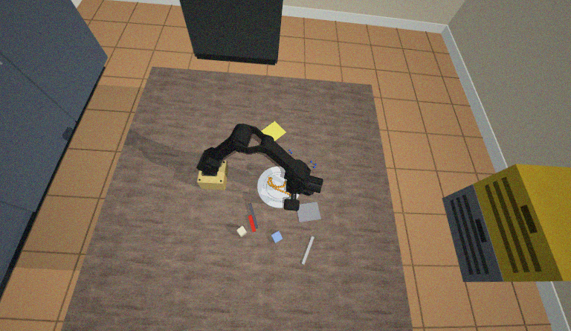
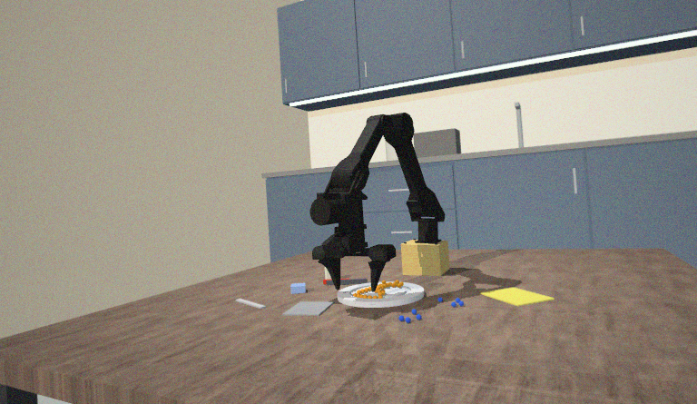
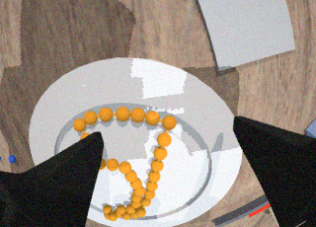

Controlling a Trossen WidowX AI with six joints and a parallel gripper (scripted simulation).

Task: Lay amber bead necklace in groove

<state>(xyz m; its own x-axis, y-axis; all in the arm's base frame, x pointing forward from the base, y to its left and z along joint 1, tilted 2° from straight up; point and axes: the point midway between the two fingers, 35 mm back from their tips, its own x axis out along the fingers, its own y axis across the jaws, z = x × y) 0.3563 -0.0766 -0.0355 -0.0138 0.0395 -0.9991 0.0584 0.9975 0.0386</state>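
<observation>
Now: gripper tip 80 mm short of the grey square tile, 70 mm to the left of it and 20 mm above it. Also, from my gripper tip: red stick (160 mm behind, 120 mm to the right, 20 mm below); white stick (80 mm ahead, 240 mm to the right, 20 mm below); light blue cube (60 mm behind, 190 mm to the right, 10 mm below).
</observation>
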